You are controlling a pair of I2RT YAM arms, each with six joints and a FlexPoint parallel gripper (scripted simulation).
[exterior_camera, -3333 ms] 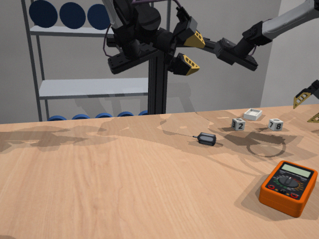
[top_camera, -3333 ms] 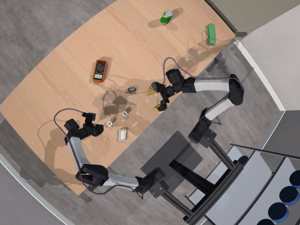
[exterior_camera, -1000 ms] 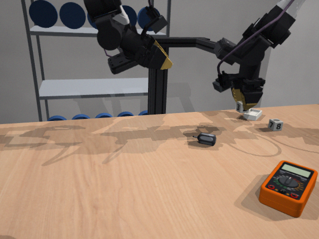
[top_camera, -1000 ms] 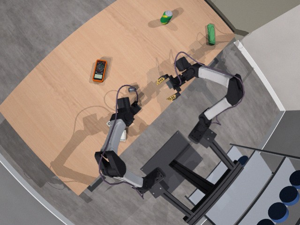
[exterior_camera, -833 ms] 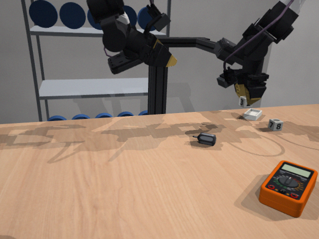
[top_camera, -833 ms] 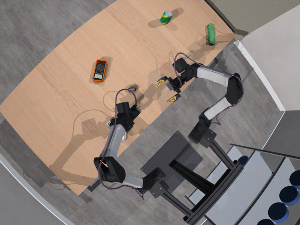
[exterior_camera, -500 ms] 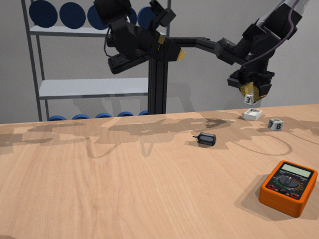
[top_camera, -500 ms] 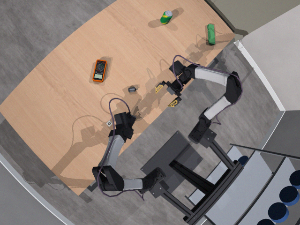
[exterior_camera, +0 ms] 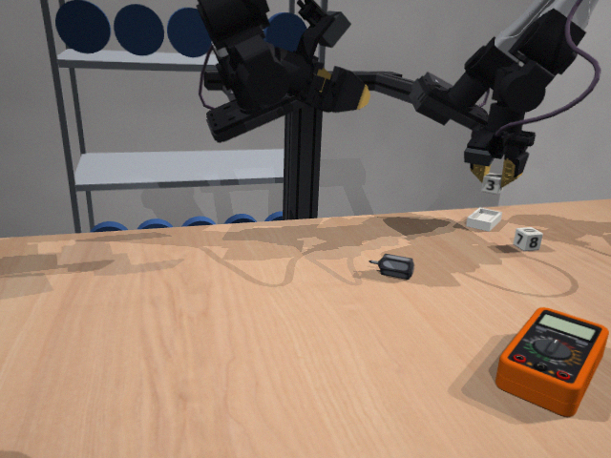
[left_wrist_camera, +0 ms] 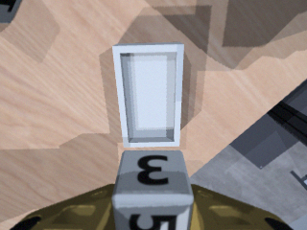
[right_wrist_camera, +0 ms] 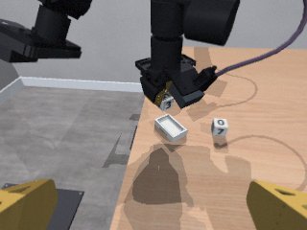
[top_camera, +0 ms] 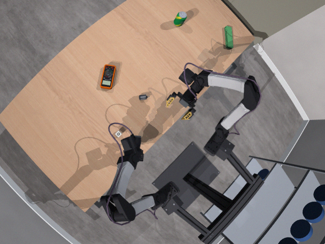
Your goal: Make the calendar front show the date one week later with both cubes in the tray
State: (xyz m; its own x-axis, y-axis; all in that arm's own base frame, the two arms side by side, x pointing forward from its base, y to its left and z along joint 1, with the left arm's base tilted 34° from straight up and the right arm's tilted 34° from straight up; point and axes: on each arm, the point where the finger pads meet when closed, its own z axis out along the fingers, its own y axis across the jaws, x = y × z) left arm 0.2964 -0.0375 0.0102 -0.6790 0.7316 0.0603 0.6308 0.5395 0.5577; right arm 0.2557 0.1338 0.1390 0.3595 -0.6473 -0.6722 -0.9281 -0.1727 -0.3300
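My left hand is 20 mm short of the white tray, 20 mm to the left of it and 70 mm above it. From my left hand the other things lie so: green case: 120 mm ahead, 1070 mm to the right, 60 mm below.
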